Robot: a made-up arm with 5 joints. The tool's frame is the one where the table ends. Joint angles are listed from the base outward.
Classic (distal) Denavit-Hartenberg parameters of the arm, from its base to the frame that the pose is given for. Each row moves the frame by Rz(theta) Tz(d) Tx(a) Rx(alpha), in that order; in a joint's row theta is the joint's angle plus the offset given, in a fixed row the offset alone. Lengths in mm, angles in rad.
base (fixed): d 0, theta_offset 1.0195, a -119.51, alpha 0
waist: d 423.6, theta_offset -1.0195, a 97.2, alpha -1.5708
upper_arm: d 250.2, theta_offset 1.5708, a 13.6, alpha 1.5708
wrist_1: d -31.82, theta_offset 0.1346, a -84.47, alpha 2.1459
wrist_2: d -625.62, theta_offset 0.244, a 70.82, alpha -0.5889
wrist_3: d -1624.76, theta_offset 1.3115, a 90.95, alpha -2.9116
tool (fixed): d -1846.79, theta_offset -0.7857, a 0, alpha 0
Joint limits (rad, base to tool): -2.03..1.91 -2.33..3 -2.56..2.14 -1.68..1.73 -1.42..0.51
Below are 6 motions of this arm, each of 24 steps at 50 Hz.
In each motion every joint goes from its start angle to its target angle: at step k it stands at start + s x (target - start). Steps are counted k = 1, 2, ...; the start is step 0. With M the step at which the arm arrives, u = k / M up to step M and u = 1 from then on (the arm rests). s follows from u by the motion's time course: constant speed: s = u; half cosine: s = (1 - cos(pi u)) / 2; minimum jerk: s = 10 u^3 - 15 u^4 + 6 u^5.
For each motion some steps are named. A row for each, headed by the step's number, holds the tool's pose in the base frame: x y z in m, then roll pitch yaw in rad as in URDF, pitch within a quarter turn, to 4 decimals.
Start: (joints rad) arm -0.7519 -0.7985 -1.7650 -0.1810 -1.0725
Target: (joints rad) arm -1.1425 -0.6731 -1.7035 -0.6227 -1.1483
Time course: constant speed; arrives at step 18
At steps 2, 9, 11, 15, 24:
2: 0.1819 -0.2683 0.1241 -2.4781 -0.8063 -1.6259
9: 0.1894 -0.2473 0.0693 -2.3532 -0.6200 -1.9053
11: 0.1947 -0.2411 0.0564 -2.3273 -0.5645 -1.9779
15: 0.2095 -0.2300 0.0347 -2.2853 -0.4514 -2.1168
24: 0.2241 -0.2235 0.0220 -2.2611 -0.3652 -2.2172

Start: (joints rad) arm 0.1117 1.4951 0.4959 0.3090 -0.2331
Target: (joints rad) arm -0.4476 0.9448 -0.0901 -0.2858 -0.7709
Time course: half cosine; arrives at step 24
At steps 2, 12, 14, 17, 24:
2: -0.1538 0.5094 0.0129 -1.5962 0.7518 -0.4774
12: -0.0395 0.5441 0.1633 -1.5371 0.9973 -0.5502
14: -0.0084 0.5406 0.1972 -1.5484 1.0582 -0.5889
17: 0.0348 0.5301 0.2382 -1.5948 1.1381 -0.6723
24: 0.0856 0.5120 0.2776 -1.7113 1.2222 -0.8348

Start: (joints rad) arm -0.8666 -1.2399 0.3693 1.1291 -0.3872
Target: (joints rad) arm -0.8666 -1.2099 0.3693 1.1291 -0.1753
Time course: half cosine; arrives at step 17
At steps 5, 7, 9, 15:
5: 0.3921 -0.1050 0.9465 1.2464 -0.5679 2.4533
7: 0.3877 -0.1043 0.9590 1.2609 -0.5423 2.4351
9: 0.3826 -0.1031 0.9727 1.2762 -0.5135 2.4156
15: 0.3706 -0.0986 1.0035 1.3085 -0.4466 2.3740

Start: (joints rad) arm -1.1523 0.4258 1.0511 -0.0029 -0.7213
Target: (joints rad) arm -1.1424 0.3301 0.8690 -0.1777 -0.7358
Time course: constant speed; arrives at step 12
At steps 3, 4, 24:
3: 0.6348 -0.0285 0.5148 -0.4022 0.5601 -1.1983
4: 0.6340 -0.0208 0.5152 -0.4044 0.5578 -1.1847
24: 0.6251 0.0381 0.5145 -0.4293 0.5470 -1.0831

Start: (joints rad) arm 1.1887 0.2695 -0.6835 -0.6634 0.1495
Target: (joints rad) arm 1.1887 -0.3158 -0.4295 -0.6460 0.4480
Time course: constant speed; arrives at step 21
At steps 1, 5, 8, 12, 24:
1: -0.4195 0.1759 -0.2223 -1.6979 -0.1274 1.1077
5: -0.4076 0.2763 -0.2133 -1.6352 -0.2914 1.1034
8: -0.3992 0.3507 -0.1958 -1.5863 -0.4146 1.0947
12: -0.3893 0.4468 -0.1585 -1.5153 -0.5787 1.0739
24: -0.3764 0.6365 -0.0195 -1.2935 -0.9415 0.9563

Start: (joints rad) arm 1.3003 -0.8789 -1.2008 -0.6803 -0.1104
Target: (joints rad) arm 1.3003 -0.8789 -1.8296 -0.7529 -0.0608
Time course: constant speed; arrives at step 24
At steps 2, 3, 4, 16, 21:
2: -0.0090 0.5073 0.0885 -2.1295 -1.0453 1.1145
3: 0.0046 0.5008 0.0902 -2.1592 -1.0483 1.1208
4: 0.0182 0.4940 0.0921 -2.1892 -1.0512 1.1274
16: 0.1661 0.3932 0.1333 -2.5627 -1.0789 1.2219
21: 0.2177 0.3421 0.1600 -2.7252 -1.0858 1.2687

